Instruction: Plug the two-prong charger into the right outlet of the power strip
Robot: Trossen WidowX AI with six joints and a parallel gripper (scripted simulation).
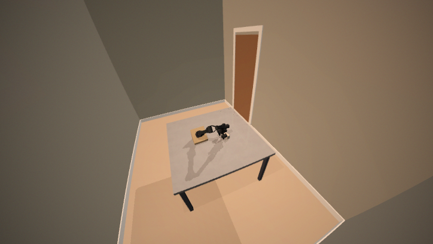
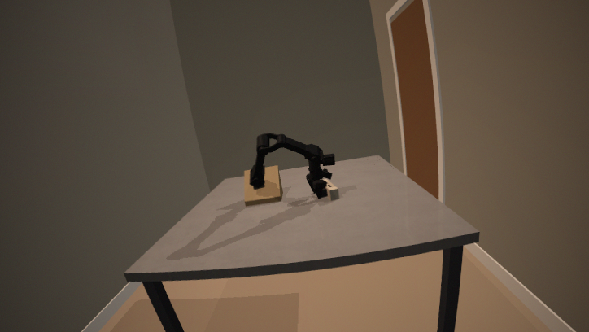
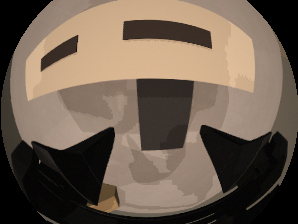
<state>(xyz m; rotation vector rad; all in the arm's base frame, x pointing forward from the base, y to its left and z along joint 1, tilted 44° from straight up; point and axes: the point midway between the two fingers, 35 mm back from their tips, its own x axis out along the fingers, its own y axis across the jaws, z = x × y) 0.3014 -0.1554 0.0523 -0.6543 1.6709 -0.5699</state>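
My gripper tip is now 4 cm short of the charger, 1 cm to the right of it and 1 cm below it.
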